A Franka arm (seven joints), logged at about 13 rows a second.
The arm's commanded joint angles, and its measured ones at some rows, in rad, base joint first. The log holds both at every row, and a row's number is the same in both.
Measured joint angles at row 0:
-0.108, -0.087, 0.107, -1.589, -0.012, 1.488, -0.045
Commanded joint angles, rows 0 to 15:
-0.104, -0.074, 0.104, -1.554, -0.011, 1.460, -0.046
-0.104, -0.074, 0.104, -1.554, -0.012, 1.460, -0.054
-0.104, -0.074, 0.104, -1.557, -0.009, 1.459, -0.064
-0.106, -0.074, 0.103, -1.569, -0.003, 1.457, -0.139
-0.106, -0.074, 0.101, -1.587, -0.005, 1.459, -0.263
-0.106, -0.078, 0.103, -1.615, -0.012, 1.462, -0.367
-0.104, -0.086, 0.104, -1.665, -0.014, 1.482, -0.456
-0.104, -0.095, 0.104, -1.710, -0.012, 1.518, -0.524
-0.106, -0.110, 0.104, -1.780, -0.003, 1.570, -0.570
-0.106, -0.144, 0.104, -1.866, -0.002, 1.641, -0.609
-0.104, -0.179, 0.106, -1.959, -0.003, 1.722, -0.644
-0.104, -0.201, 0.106, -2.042, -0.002, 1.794, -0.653
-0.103, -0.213, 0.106, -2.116, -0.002, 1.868, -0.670
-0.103, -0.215, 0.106, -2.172, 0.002, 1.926, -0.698
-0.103, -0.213, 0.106, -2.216, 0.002, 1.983, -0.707
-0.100, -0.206, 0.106, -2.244, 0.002, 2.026, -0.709
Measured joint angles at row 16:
-0.107, -0.164, 0.110, -2.152, -0.012, 1.945, -0.677
